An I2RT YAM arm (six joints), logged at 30 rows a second.
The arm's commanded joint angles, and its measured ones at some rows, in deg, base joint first. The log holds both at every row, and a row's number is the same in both.
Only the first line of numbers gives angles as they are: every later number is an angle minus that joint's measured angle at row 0.
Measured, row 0:
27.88, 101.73, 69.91, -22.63, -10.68, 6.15
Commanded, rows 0 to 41:
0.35, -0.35, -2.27, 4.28, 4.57, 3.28
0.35, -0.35, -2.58, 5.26, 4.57, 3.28
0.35, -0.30, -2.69, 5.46, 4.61, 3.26
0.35, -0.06, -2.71, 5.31, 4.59, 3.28
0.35, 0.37, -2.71, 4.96, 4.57, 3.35
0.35, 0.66, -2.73, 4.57, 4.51, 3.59
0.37, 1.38, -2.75, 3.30, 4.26, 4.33
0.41, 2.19, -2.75, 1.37, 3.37, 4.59
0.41, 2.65, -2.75, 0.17, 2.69, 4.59
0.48, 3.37, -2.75, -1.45, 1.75, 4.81
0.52, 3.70, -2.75, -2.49, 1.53, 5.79
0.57, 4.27, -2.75, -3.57, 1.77, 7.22
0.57, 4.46, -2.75, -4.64, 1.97, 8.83
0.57, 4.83, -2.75, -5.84, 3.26, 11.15
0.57, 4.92, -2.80, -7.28, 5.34, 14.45
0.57, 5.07, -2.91, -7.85, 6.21, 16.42
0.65, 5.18, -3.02, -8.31, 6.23, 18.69
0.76, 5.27, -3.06, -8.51, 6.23, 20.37
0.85, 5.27, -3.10, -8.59, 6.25, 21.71
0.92, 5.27, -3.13, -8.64, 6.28, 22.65
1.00, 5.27, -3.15, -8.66, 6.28, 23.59
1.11, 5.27, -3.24, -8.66, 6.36, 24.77
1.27, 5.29, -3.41, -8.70, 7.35, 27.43
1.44, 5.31, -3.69, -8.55, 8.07, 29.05
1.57, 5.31, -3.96, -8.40, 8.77, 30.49
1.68, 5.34, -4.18, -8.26, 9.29, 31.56
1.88, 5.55, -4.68, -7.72, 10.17, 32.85
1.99, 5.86, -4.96, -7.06, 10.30, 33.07
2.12, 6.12, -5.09, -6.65, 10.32, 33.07
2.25, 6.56, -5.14, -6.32, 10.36, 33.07
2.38, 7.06, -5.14, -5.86, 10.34, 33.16
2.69, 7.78, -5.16, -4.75, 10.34, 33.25
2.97, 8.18, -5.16, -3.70, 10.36, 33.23
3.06, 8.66, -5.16, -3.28, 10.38, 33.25
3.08, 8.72, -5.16, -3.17, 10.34, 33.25
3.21, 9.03, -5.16, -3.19, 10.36, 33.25
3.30, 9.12, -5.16, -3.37, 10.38, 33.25
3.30, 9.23, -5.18, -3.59, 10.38, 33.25
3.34, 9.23, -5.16, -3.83, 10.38, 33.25
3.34, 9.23, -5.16, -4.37, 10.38, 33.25
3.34, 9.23, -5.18, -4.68, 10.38, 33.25
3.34, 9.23, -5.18, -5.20, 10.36, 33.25
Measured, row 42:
2.95, 7.92, -4.72, -4.16, 10.08, 32.70
